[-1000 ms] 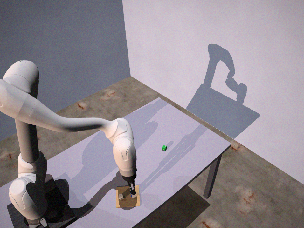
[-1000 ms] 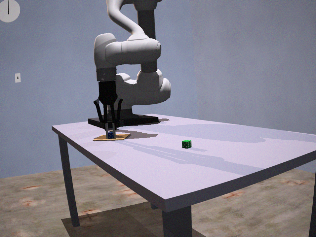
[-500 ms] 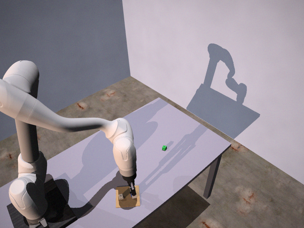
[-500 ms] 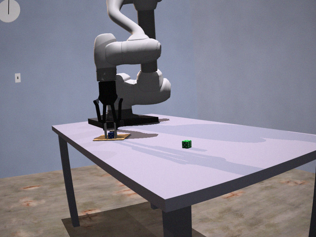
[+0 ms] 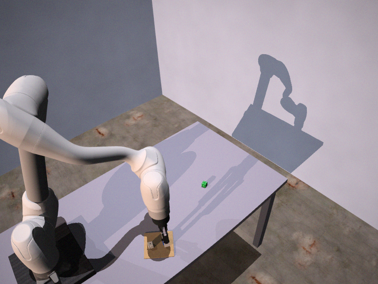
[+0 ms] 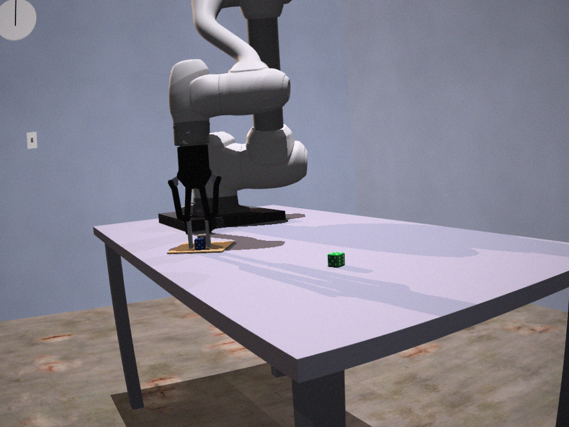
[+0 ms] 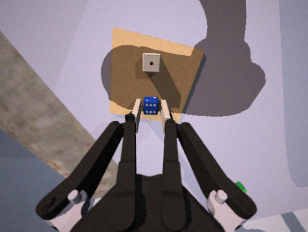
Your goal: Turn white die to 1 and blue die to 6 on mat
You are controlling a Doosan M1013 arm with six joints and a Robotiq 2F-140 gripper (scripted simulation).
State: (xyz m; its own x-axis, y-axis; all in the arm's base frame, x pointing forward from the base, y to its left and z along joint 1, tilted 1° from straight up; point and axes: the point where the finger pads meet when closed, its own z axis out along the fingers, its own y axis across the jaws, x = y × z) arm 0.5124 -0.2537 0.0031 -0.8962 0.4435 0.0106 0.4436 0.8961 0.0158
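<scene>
My hand is 20 mm above the blue die. From my hand the other things lie so: green die 380 mm ahead, 140 mm to the left, 30 mm below; then white die 70 mm behind, 30 mm to the left, 20 mm below; then tan mat 30 mm behind, 20 mm to the left, 40 mm below.
</scene>
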